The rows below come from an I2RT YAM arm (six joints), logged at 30 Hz.
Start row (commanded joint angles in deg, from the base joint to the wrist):
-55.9, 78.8, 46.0, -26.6, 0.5, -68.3
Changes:
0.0, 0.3, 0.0, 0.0, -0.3, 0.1
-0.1, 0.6, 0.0, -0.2, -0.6, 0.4
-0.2, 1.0, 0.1, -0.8, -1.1, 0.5
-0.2, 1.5, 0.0, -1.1, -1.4, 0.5
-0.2, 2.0, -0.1, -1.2, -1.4, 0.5
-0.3, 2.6, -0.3, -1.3, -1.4, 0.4
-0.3, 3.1, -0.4, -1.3, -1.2, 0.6
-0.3, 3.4, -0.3, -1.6, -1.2, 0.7
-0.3, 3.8, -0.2, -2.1, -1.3, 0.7
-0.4, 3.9, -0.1, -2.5, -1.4, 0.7
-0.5, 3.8, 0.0, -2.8, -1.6, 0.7
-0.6, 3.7, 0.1, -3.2, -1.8, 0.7
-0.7, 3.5, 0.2, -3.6, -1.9, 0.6
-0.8, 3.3, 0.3, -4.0, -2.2, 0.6
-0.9, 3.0, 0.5, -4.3, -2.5, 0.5
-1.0, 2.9, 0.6, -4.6, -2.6, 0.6
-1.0, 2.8, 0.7, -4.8, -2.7, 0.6
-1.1, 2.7, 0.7, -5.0, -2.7, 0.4
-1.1, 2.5, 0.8, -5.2, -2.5, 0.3
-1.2, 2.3, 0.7, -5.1, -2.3, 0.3
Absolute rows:
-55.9, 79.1, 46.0, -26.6, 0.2, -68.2
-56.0, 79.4, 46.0, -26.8, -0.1, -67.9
-56.1, 79.8, 46.1, -27.4, -0.6, -67.8
-56.1, 80.3, 46.0, -27.7, -0.9, -67.8
-56.1, 80.8, 45.9, -27.8, -0.9, -67.8
-56.2, 81.4, 45.7, -27.9, -0.9, -67.9
-56.2, 81.9, 45.6, -27.9, -0.7, -67.7
-56.2, 82.2, 45.7, -28.2, -0.7, -67.6
-56.2, 82.6, 45.8, -28.7, -0.8, -67.6
-56.3, 82.7, 45.9, -29.1, -0.9, -67.6
-56.4, 82.6, 46.0, -29.4, -1.1, -67.6
-56.5, 82.5, 46.1, -29.8, -1.3, -67.6
-56.6, 82.3, 46.2, -30.2, -1.4, -67.7
-56.7, 82.1, 46.3, -30.6, -1.7, -67.7
-56.8, 81.8, 46.5, -30.9, -2.0, -67.8
-56.9, 81.7, 46.6, -31.2, -2.1, -67.7
-56.9, 81.6, 46.7, -31.4, -2.2, -67.7
-57.0, 81.5, 46.7, -31.6, -2.2, -67.9
-57.0, 81.3, 46.8, -31.8, -2.0, -68.0
-57.1, 81.1, 46.7, -31.7, -1.8, -68.0

